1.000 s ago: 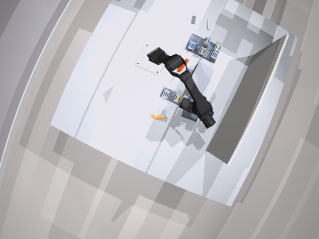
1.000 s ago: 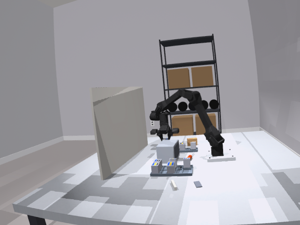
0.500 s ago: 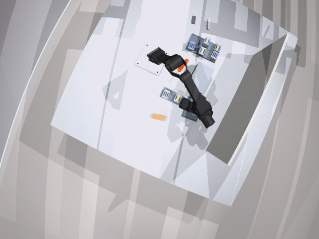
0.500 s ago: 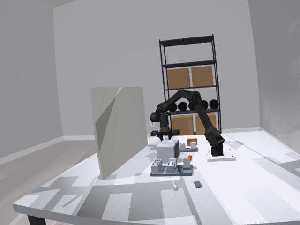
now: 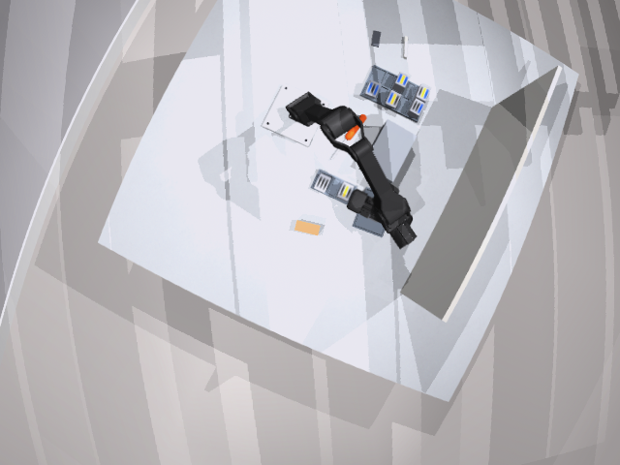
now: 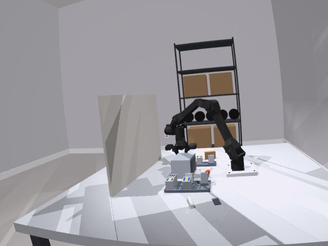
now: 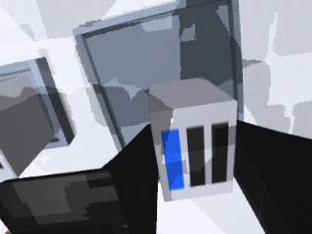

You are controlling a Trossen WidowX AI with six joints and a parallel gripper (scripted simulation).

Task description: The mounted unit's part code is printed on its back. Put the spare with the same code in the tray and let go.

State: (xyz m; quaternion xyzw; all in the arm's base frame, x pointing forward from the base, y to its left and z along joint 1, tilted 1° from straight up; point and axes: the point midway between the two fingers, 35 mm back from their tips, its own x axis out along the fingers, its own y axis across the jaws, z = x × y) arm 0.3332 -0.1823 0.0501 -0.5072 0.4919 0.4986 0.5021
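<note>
Right now the shallow grey tray is 30 mm below my gripper tip. Also, from my gripper tip: tan block (160 mm behind, 130 mm to the right); then tall white panel (210 mm ahead, 200 mm above, 170 mm to the left); then mounted unit (190 mm to the left, 50 mm behind, 20 mm above).
</note>
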